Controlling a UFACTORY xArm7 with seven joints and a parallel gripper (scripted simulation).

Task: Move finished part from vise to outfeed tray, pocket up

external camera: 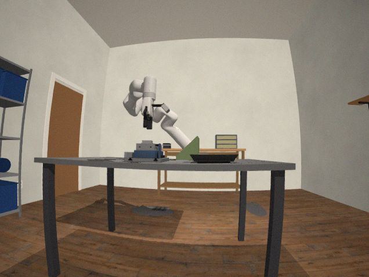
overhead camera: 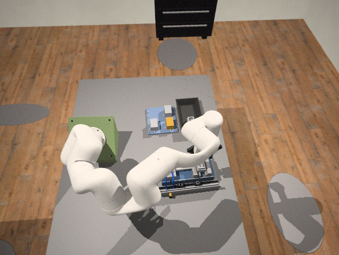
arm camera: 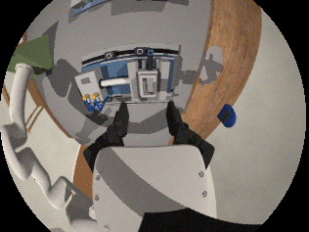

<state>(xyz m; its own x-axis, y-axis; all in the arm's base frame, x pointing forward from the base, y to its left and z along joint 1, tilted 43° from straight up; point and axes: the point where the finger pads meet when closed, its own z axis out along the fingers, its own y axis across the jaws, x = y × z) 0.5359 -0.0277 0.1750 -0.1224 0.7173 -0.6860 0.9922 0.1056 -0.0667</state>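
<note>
My gripper is now 60 mm past the vise, 10 mm to the left of it and 160 mm above it. From my hand the other things lie so: yellow block 140 mm behind, 300 mm to the left, 170 mm below; fixture plate 190 mm behind, 340 mm to the left, 190 mm below.
</note>
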